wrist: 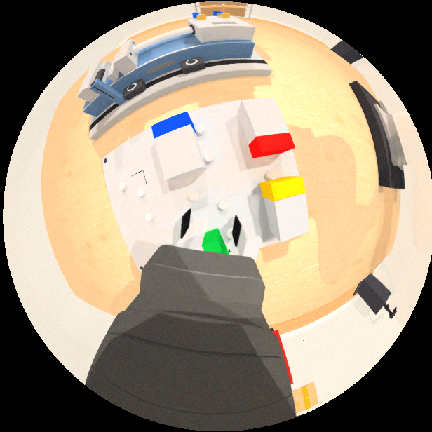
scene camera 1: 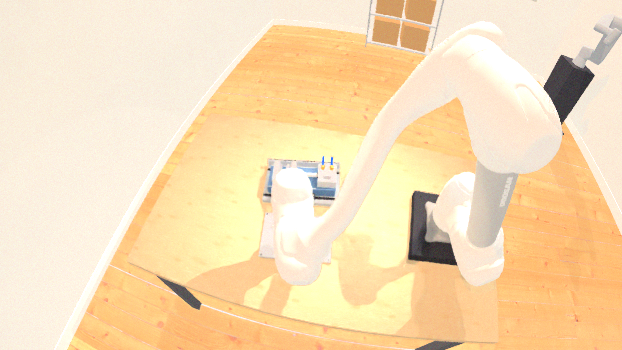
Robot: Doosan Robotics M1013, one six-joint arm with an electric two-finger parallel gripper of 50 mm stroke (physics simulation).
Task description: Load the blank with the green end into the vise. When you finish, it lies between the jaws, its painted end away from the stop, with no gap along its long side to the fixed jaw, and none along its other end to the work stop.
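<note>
The blank with the green end is at the bottom of the fixture plate in the wrist view; its green end shows, and the rest is mostly hidden behind the dark gripper body. My gripper is open, its two black fingertips apart, with the green end showing between and just below them in the picture. I cannot tell their height over the blank. The vise has a blue body and grey jaws and stands beyond the plate. A blue arm sticks out at its left end. In the scene view, the arm hides the gripper and blank.
The white plate carries short pegs and blanks with a blue end, a red end and a yellow end. These stand near the fingers. The robot's black base plate is to the right.
</note>
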